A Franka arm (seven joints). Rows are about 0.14 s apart.
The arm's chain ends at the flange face. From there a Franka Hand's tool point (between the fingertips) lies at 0.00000 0.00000 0.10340 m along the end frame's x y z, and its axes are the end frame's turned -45 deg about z.
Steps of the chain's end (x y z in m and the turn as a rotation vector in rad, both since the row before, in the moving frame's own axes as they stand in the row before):
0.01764, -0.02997, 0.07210, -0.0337, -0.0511, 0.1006
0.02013, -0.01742, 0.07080, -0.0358, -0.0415, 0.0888
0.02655, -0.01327, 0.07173, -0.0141, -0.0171, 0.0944
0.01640, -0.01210, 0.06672, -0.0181, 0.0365, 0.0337
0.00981, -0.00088, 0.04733, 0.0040, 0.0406, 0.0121
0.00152, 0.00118, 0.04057, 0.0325, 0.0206, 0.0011
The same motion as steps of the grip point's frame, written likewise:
0.02754, -0.01030, 0.07191, 0.0123, -0.0600, 0.1006
0.02093, 0.00125, 0.07064, 0.0040, -0.0547, 0.0888
0.02589, 0.00906, 0.07170, 0.0021, -0.0221, 0.0944
0.02143, 0.00705, 0.06663, -0.0386, 0.0130, 0.0337
0.01080, 0.00901, 0.04724, -0.0259, 0.0315, 0.0121
0.00412, 0.00104, 0.04049, 0.0084, 0.0375, 0.0011

